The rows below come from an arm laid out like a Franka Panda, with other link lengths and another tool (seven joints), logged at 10 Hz.
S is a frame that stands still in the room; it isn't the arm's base.
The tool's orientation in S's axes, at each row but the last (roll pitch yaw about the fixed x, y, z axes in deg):
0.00, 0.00, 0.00
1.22, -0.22, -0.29
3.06, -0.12, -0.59
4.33, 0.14, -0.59
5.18, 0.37, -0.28
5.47, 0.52, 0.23
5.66, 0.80, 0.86
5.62, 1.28, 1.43
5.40, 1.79, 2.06
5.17, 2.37, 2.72
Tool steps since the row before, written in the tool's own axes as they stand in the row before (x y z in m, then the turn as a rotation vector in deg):
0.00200, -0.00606, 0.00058, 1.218, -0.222, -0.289
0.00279, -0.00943, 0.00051, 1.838, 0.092, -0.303
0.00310, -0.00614, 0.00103, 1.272, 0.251, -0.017
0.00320, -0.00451, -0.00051, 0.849, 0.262, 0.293
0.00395, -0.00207, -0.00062, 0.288, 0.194, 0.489
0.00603, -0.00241, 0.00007, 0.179, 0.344, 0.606
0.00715, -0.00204, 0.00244, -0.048, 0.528, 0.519
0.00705, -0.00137, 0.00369, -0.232, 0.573, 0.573
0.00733, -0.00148, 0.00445, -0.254, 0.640, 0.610
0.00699, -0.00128, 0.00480, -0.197, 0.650, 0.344
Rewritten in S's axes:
0.00200, -0.00606, 0.00058, 1.218, -0.222, -0.289
0.00274, -0.00945, 0.00032, 1.840, 0.089, -0.294
0.00303, -0.00622, 0.00071, 1.275, 0.238, -0.001
0.00315, -0.00449, -0.00086, 0.852, 0.230, 0.310
0.00393, -0.00202, -0.00083, 0.292, 0.148, 0.503
0.00604, -0.00238, -0.00021, 0.184, 0.285, 0.634
0.00721, -0.00216, 0.00213, -0.047, 0.474, 0.569
0.00717, -0.00155, 0.00338, -0.231, 0.509, 0.631
0.00752, -0.00162, 0.00406, -0.254, 0.571, 0.675
0.00725, -0.00136, 0.00437, -0.209, 0.607, 0.409

